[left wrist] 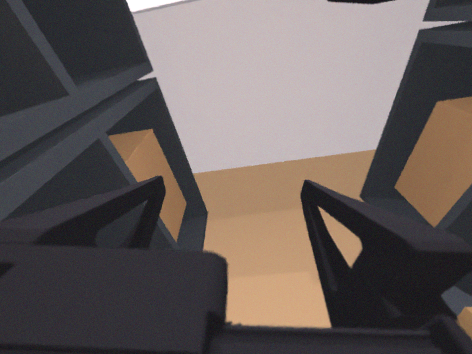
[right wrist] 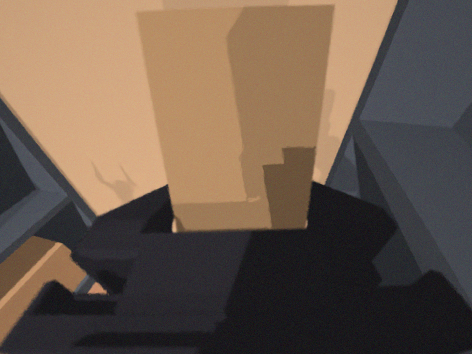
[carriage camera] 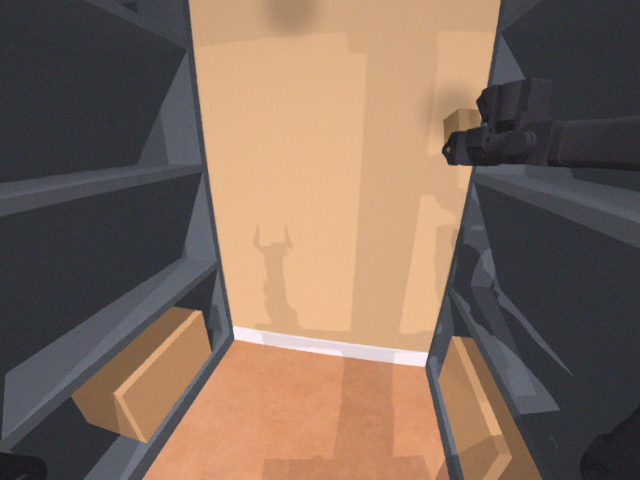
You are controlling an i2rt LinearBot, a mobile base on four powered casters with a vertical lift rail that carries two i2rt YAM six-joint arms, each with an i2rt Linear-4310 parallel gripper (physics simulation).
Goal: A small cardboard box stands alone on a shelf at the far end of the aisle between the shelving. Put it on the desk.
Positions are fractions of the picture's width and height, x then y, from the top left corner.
Labels:
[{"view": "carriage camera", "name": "right gripper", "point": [0.71, 0.31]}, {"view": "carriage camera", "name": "small cardboard box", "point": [0.72, 0.25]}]

